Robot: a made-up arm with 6 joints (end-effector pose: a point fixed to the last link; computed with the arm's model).
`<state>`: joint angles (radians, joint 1 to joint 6).
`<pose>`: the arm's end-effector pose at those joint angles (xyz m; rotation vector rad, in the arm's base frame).
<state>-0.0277 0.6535 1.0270 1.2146 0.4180 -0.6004</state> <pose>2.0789 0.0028 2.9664 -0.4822 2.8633 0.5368</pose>
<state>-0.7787 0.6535 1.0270 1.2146 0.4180 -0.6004</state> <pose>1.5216 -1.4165 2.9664 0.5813 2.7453 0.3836</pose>
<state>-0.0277 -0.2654 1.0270 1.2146 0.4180 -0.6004</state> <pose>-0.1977 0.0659 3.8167 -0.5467 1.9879 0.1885</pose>
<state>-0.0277 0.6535 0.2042 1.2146 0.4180 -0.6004</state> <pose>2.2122 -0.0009 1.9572 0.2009 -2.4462 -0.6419</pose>
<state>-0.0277 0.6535 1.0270 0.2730 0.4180 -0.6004</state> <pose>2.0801 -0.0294 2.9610 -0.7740 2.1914 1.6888</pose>
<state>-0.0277 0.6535 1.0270 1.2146 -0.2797 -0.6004</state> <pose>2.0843 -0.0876 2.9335 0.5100 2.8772 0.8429</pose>
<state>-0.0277 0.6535 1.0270 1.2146 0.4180 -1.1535</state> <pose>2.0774 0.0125 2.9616 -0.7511 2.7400 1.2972</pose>
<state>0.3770 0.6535 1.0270 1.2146 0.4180 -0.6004</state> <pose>1.9099 0.8211 2.9664 -1.0719 2.7704 0.5954</pose>
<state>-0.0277 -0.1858 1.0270 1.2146 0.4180 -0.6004</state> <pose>0.0199 0.0599 3.8303 -0.5453 2.0646 0.2154</pose>
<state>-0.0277 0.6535 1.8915 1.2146 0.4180 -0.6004</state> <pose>1.1966 0.0273 3.5648 -0.5458 2.0403 0.2068</pose>
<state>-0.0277 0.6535 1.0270 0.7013 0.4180 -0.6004</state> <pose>2.0782 -0.0154 2.9670 -0.6595 2.5591 1.2010</pose>
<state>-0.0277 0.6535 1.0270 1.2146 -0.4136 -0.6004</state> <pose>2.0782 -0.1032 2.9249 0.7035 2.8408 0.8932</pose>
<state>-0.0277 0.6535 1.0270 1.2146 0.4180 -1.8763</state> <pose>2.0710 0.0250 2.9630 0.9272 -1.9585 -1.9829</pose>
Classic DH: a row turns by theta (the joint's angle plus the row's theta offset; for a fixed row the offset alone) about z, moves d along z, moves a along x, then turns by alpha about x. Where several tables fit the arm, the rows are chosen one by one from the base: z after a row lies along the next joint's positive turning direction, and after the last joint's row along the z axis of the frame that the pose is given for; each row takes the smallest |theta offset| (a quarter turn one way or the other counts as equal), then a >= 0, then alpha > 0; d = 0 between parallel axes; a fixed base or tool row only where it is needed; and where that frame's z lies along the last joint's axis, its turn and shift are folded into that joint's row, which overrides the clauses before.
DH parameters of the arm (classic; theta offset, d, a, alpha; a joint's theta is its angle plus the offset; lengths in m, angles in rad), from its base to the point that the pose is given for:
joint 1: 0 1.09 0.08 -1.5708
joint 2: 1.5576 0 -1.5201 3.1416
joint 3: -0.0132 -0.05 -0.18 1.5708
joint 4: 0 -1.12 0.02 -1.5708
joint 5: 0 0.04 0 1.5708
joint 6: 0.4609 -0.1417 0.0179 1.3789
tool (fixed): 1.7577 0.0091 0 0

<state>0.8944 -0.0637 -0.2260 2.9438 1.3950 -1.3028</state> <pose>0.6215 0.9232 2.4884 1.1742 -1.1887 1.2972</pose>
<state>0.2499 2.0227 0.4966 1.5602 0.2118 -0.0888</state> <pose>1.6668 0.4662 -0.8057 0.4748 -1.4465 0.5182</pose>
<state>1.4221 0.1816 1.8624 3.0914 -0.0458 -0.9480</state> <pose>-0.0742 -0.0104 3.8162 -0.0743 1.7118 0.5477</pose>
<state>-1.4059 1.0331 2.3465 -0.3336 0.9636 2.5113</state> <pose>0.2012 -1.4106 3.0998 1.8063 -0.1565 -1.0911</pose>
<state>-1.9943 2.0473 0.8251 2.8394 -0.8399 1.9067</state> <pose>-0.8189 -1.9883 -0.6278 0.7323 0.0522 1.2446</pose>
